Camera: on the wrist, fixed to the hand. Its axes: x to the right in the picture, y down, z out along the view.
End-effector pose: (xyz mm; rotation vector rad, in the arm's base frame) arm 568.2 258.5 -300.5 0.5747 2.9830 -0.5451
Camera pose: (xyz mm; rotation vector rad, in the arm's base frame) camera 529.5 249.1 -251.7 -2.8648 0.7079 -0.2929
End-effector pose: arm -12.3 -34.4 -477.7 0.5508 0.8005 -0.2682
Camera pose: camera -36.0 -43.5 -535.4 -1.1519 0.1408 -2.8380
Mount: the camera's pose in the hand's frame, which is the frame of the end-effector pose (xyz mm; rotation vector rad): 26.9 -38.6 -41.9 0.0305 -0.8020 -2.8913
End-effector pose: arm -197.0 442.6 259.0 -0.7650 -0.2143 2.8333
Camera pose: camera -192.5 489.8 217.5 0.6347 -0.5577 0.0859
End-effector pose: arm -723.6 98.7 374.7 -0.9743 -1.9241 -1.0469
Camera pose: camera -759.1 54.2 401.7 -1.3835 1.2196 0.6352
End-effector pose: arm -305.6 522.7 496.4 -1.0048 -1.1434 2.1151
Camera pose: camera -283.7 581.2 504.6 1.3383 -1.0171 -0.2167
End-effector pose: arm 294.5 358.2 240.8 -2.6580 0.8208 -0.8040
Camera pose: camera 306.3 371.1 301.3 1.1545 2.5297 -0.2916
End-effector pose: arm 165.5 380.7 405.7 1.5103 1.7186 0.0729
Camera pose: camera 111.3 411.9 398.2 -1.6558 1.4162 -1.5449
